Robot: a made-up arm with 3 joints. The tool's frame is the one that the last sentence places.
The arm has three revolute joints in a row. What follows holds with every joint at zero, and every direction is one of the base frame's.
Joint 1 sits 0.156 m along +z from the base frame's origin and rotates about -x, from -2.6 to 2.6 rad.
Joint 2 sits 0.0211 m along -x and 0.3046 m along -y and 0.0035 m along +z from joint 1 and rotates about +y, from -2.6 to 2.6 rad.
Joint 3 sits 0.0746 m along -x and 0.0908 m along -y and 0.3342 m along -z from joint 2 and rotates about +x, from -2.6 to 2.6 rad.
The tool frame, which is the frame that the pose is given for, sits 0.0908 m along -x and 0.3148 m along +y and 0.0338 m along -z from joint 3; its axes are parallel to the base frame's.
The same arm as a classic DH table. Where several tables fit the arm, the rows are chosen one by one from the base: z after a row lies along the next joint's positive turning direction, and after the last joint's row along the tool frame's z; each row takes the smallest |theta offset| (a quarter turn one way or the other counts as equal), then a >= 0, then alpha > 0; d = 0 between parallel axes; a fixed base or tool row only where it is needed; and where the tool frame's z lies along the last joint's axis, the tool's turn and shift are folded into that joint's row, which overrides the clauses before.
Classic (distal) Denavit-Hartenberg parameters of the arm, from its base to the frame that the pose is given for. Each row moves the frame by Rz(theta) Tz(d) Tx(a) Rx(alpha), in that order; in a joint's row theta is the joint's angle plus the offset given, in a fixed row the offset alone. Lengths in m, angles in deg.
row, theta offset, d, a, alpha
base (fixed), -90.00, 0.1560, 0.0000, 90.00
joint 1, 90.00, 0.0211, 0.0035, -90.00
joint 2, 0.00, -0.3954, -0.3342, -90.00
joint 3, -90.00, -0.1654, 0.3148, -90.00
tool (fixed), -90.00, -0.0338, 0.0000, 0.00
Joint limits (deg, base to tool): -148.97..148.97 -148.97..148.97 -148.97..148.97

